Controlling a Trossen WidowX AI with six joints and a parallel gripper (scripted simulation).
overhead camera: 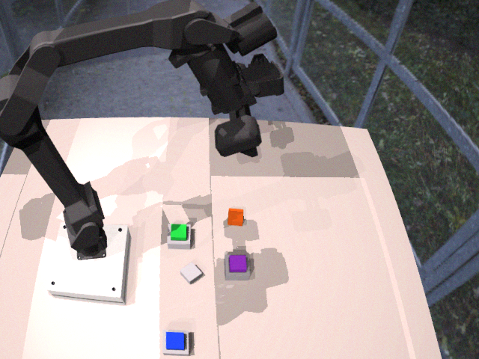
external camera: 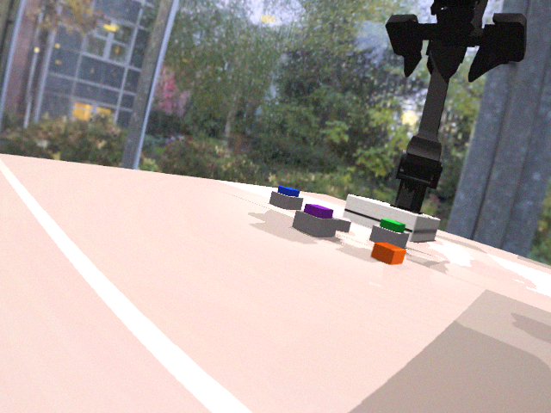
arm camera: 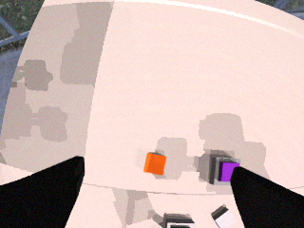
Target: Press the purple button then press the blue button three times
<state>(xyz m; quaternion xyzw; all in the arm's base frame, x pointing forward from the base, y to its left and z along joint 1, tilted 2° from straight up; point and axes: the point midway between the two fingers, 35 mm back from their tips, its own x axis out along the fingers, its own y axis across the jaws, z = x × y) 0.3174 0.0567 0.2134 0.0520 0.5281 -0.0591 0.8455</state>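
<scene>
My gripper tip is now 30 mm past the purple button, 130 mm to the left of it and 210 mm above it. From my gripper tip the other things lie so: grey block (130 mm behind, 130 mm to the right, 230 mm below); then orange block (10 mm behind, 10 mm to the right, 230 mm below); then green button (140 mm behind, 40 mm to the right, 210 mm below).
</scene>
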